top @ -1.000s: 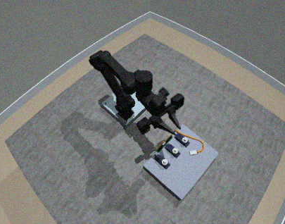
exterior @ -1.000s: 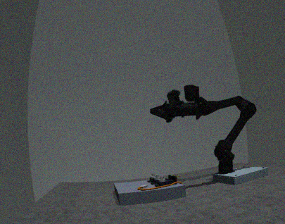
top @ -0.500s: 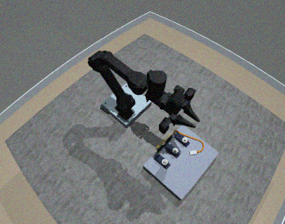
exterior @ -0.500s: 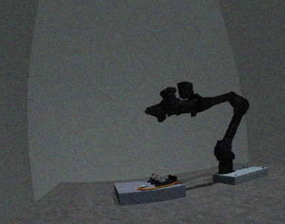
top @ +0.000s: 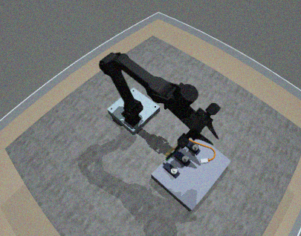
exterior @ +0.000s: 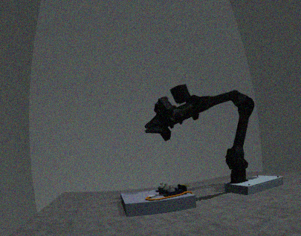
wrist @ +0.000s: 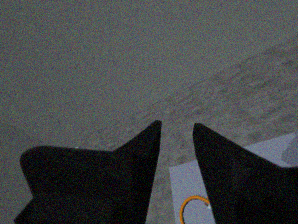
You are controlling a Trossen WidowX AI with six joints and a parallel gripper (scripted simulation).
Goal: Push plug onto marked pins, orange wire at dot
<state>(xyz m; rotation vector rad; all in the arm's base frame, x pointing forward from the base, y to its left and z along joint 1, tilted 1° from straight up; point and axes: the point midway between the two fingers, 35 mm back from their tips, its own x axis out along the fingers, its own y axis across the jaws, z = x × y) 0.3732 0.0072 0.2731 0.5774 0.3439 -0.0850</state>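
Right now the red dot is 13 cm behind my gripper tip, 3 cm to the right of it and 23 cm below it. Round my gripper tip: pale grey holder plate: 2 cm ahead, 4 cm to the right, 28 cm below.
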